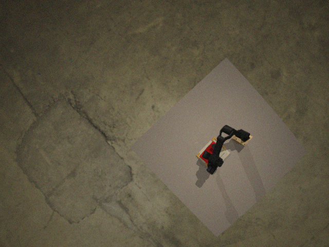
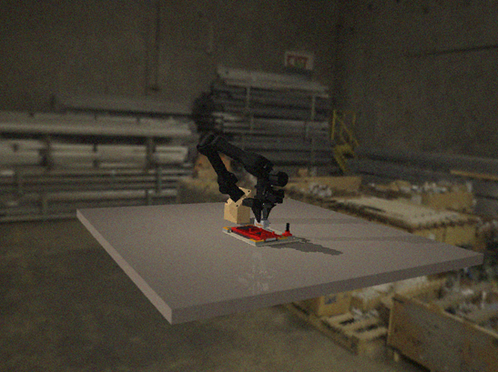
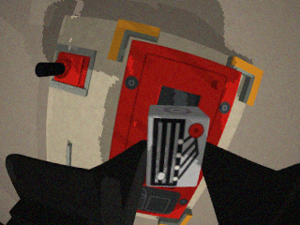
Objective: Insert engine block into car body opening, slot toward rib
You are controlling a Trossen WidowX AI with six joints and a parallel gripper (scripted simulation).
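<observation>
Now: gripper tip 6 cm above the cream base plate, 4 cm past it and 1 cm to the right of it. Round my gripper tip: grey engine block: 1 cm below.
</observation>
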